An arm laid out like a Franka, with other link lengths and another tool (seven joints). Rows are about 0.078 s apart.
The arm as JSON. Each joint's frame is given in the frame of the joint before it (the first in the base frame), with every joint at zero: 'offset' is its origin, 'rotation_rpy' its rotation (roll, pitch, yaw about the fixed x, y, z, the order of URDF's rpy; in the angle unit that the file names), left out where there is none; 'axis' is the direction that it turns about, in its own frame. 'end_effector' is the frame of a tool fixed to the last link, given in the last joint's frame.
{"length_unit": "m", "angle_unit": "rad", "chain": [
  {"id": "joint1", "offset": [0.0, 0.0, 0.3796], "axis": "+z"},
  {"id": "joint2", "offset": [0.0, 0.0, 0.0], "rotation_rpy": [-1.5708, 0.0, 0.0], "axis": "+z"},
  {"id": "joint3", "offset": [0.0, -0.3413, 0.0], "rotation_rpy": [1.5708, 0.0, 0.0], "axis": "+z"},
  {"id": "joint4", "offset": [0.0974, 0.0, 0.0], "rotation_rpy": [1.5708, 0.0, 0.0], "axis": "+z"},
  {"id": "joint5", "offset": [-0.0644, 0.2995, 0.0], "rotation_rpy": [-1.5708, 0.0, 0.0], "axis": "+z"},
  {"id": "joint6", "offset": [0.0, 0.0, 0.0], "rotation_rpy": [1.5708, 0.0, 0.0], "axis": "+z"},
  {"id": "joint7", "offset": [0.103, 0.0, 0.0], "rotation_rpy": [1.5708, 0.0, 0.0], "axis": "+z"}
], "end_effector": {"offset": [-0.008, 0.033, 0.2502], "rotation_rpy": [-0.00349, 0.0, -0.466]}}
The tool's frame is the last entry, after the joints.
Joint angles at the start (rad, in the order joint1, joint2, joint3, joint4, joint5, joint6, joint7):
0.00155 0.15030 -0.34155 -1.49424 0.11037 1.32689 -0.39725
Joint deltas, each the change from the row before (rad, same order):
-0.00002 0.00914 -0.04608 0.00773 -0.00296 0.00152 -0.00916
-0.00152 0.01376 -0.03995 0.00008 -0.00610 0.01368 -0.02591
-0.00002 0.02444 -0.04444 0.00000 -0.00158 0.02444 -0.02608
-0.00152 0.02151 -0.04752 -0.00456 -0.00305 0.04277 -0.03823
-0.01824 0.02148 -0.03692 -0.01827 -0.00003 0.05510 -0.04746
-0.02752 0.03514 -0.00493 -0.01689 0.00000 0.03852 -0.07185
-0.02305 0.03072 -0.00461 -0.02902 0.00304 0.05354 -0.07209
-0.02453 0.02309 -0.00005 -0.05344 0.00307 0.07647 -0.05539
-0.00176 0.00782 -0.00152 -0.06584 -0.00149 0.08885 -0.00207
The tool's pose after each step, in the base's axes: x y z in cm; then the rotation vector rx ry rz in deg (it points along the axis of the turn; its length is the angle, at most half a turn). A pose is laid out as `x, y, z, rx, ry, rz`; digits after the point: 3 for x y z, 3 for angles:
44.385, -17.676, 47.484, -161.707, -40.559, 18.363
44.108, -19.744, 47.031, -162.548, -39.241, 18.451
44.069, -21.948, 46.180, -163.565, -37.686, 18.556
44.120, -24.608, 45.436, -165.186, -36.926, 17.697
43.854, -27.584, 44.270, -166.515, -36.319, 16.759
43.807, -29.464, 42.263, -165.602, -39.294, 17.706
43.788, -31.169, 40.072, -164.672, -42.629, 18.012
43.445, -32.791, 37.465, -164.198, -44.693, 17.961
43.301, -33.520, 35.301, -165.374, -44.416, 17.692

